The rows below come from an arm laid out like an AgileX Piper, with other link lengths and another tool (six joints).
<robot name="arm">
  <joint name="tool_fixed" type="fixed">
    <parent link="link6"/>
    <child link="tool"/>
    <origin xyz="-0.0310 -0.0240 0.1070" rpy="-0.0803 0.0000 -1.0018"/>
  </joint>
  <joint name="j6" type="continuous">
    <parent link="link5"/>
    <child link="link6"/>
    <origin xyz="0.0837 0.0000 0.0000" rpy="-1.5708 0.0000 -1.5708"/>
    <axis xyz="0 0 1"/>
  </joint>
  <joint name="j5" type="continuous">
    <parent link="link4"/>
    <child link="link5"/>
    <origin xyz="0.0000 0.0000 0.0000" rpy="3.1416 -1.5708 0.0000"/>
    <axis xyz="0 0 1"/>
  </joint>
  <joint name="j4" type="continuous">
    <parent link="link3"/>
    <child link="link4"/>
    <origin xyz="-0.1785 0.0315 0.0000" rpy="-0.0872 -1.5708 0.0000"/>
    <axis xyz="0 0 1"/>
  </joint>
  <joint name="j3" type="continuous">
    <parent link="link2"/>
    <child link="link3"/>
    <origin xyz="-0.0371 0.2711 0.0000" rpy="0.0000 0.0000 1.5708"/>
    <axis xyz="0 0 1"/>
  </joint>
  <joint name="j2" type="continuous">
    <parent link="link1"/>
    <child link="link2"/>
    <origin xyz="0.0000 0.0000 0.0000" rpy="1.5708 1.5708 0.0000"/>
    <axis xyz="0 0 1"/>
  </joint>
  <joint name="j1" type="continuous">
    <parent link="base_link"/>
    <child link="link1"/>
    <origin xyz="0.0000 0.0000 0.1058" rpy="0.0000 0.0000 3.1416"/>
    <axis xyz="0 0 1"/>
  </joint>
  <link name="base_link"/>
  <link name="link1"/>
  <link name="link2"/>
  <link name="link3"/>
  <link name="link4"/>
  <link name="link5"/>
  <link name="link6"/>
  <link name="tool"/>
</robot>
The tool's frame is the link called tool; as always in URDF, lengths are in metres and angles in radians. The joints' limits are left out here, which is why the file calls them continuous.
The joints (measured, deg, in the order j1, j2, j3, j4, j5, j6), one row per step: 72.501, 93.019, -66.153, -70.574, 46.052, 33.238; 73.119, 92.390, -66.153, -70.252, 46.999, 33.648; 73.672, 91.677, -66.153, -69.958, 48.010, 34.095; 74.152, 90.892, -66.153, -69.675, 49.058, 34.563; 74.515, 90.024, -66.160, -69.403, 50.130, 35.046; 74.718, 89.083, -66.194, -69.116, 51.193, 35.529; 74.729, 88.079, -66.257, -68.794, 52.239, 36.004; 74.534, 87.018, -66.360, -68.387, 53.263, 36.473; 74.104, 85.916, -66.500, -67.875, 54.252, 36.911; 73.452, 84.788, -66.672, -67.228, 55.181, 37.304; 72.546, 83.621, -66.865, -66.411, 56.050, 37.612
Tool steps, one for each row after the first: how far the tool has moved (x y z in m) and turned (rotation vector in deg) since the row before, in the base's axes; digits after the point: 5 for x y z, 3 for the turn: -0.00266, -0.00156, 0.00287, 0.624, 0.014, -0.527; -0.00230, -0.00217, 0.00332, 0.701, -0.023, -0.652; -0.00197, -0.00272, 0.00364, 0.772, -0.039, -0.761; -0.00147, -0.00340, 0.00404, 0.861, -0.057, -0.900; -0.00087, -0.00408, 0.00439, 0.969, -0.051, -1.053; -0.00020, -0.00484, 0.00463, 1.070, -0.026, -1.232; 0.00039, -0.00561, 0.00477, 1.192, 0.044, -1.434; 0.00099, -0.00644, 0.00475, 1.284, 0.130, -1.644; 0.00140, -0.00714, 0.00456, 1.364, 0.244, -1.813; 0.00178, -0.00801, 0.00429, 1.423, 0.374, -1.997
